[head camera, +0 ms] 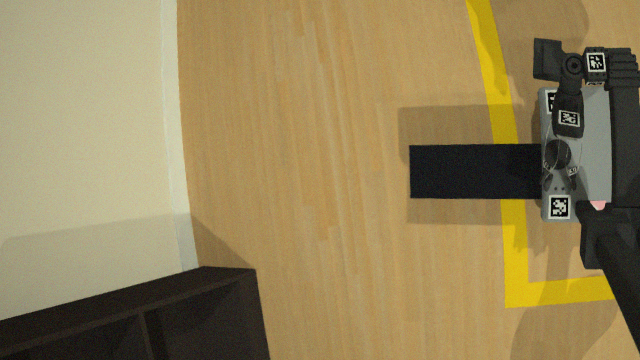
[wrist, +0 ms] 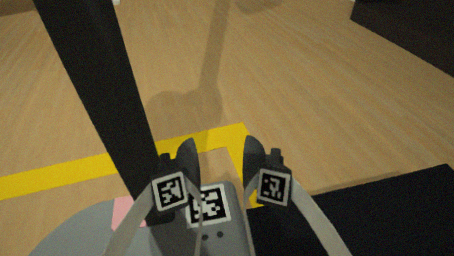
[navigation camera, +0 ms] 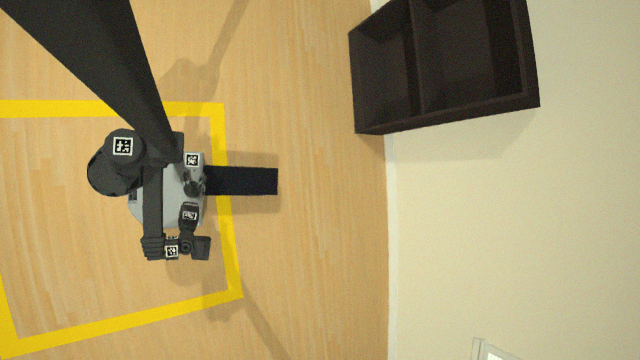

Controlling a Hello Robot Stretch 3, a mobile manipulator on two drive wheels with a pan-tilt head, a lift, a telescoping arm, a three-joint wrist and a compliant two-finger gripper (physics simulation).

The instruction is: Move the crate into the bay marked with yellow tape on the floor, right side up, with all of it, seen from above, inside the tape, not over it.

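Where they show: gripper, fingertip midpoint: (head camera: pixel 556 191) (navigation camera: pixel 196 171); robot's base at its link origin: (head camera: pixel 557 154) (navigation camera: pixel 191 187).
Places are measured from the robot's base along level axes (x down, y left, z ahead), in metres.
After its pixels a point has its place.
Note:
The crate cannot be made out in any view. The yellow tape (head camera: pixel 516 260) @(x -0.001, y 0.308, z 0.120 m) (navigation camera: pixel 231 250) @(x -0.001, y -0.344, z 0.203 m) (wrist: pixel 50 176) marks the bay on the floor. My grey base (head camera: pixel 597 130) @(x -0.160, y -0.059, z -0.108 m) (navigation camera: pixel 175 197) @(x -0.160, y -0.035, z -0.068 m) (wrist: pixel 90 230) is over the bay near one tape side. A flat black slab (head camera: pixel 470 171) @(x -0.161, y 0.041, z 0.243 m) (navigation camera: pixel 242 181) @(x -0.161, y 0.040, z 0.229 m) (wrist: pixel 380 215) extends from the base across that tape side, toward the wall. My gripper (head camera: pixel 560 181) @(x -0.326, y 0.078, z 0.014 m) (navigation camera: pixel 194 176) @(x -0.326, y 0.078, z 0.014 m) (wrist: pixel 220 155) @(x -0.326, y 0.078, z 0.014 m) is above the base. Its fingers stand apart with nothing between them. Part of the bay is hidden under my base and arm.
A dark shelf unit (head camera: pixel 220 272) @(x -0.088, y 0.414, z 1.163 m) (navigation camera: pixel 450 116) @(x -0.676, y 0.414, z 1.162 m) (wrist: pixel 420 30) with open compartments stands by the pale wall (head camera: pixel 80 125) @(x -0.513, y -0.153, z 1.451 m) (navigation camera: pixel 525 225) @(x -0.977, y -0.160, z 1.451 m). Wooden floor lies between the tape and the wall. My black mast (navigation camera: pixel 100 60) @(x -1.100, y 0.116, z -0.059 m) (wrist: pixel 95 75) blocks part of the view. A pale frame (navigation camera: pixel 477 350) @(x -0.789, y -1.044, z 1.530 m) shows at the lower right.

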